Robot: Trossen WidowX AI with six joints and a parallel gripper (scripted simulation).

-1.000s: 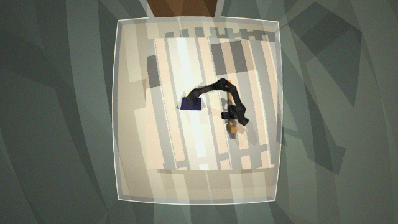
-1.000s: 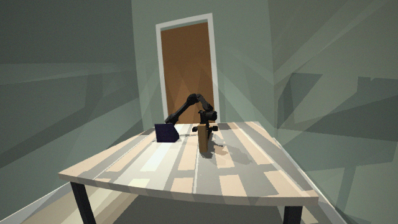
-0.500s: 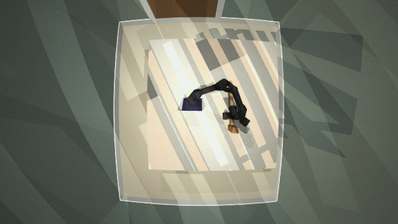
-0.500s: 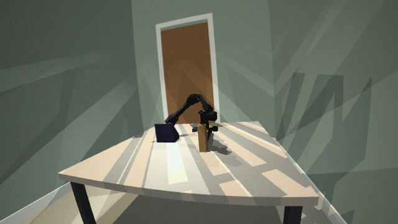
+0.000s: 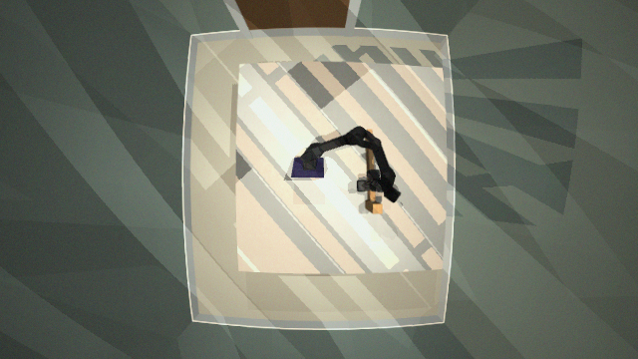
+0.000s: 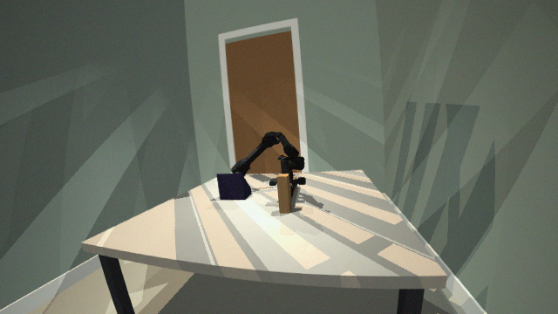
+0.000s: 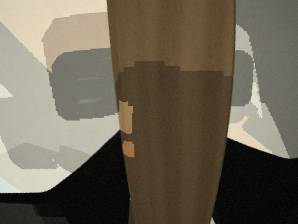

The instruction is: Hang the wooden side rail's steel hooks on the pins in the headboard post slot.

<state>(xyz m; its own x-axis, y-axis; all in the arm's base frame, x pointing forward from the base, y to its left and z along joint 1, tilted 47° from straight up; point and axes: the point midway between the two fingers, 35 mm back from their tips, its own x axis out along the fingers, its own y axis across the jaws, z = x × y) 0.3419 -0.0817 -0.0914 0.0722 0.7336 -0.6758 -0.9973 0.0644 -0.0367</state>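
The headboard post is 120 mm to the right of my gripper tip and 50 mm above it.
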